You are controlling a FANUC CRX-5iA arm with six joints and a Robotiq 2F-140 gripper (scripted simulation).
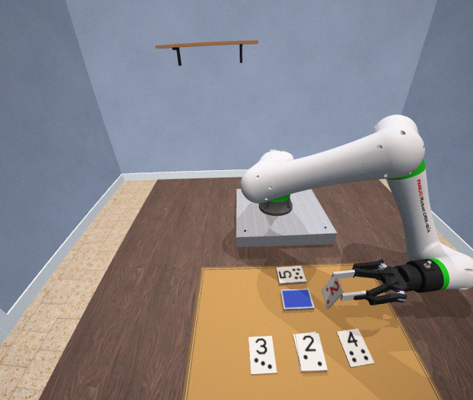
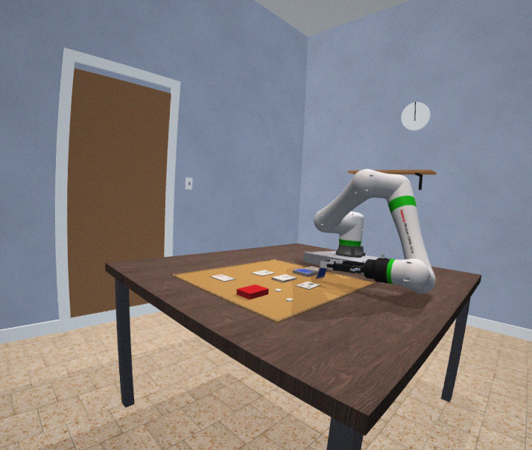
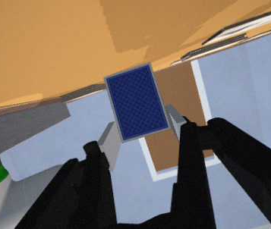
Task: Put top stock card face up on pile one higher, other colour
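My hand is 4 cm to the left of the card and 3 cm above it. The rest, counted from my hand: tan card cloth 18 cm ahead, 15 cm to the right, 9 cm below; then red box 39 cm ahead, 7 cm to the right, 6 cm below.
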